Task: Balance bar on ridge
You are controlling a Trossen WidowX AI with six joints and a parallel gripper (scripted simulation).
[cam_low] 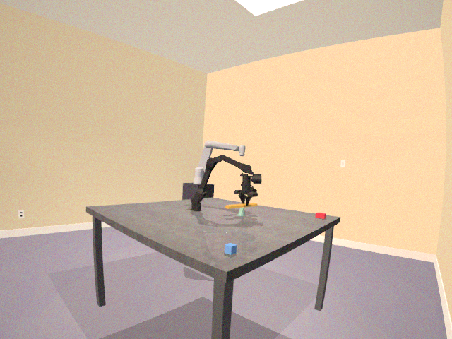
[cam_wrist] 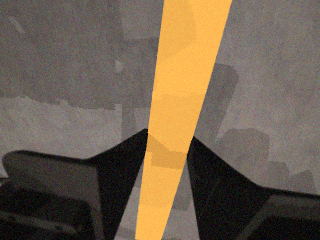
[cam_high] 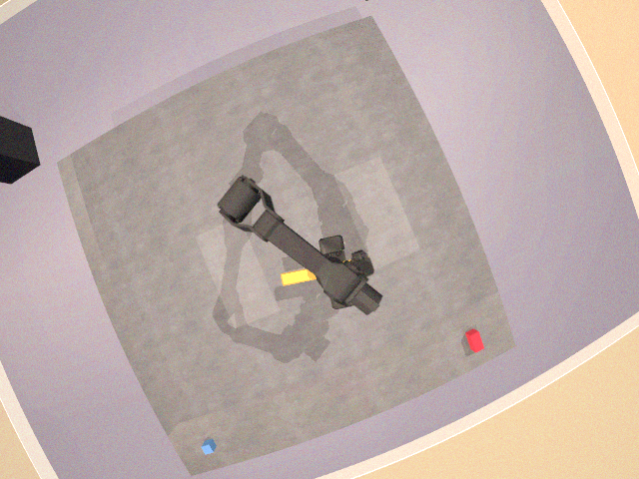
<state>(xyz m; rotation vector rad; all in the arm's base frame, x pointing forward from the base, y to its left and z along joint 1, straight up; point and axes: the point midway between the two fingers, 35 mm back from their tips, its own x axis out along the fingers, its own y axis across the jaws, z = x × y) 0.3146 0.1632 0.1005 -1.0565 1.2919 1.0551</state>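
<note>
The orange bar is 30 mm to the right of my gripper tip and 10 mm behind it. From my gripper tip the other things lie so: small blue cube 660 mm to the right, 430 mm ahead, 50 mm below; red block 430 mm ahead, 340 mm to the left, 50 mm below.
</note>
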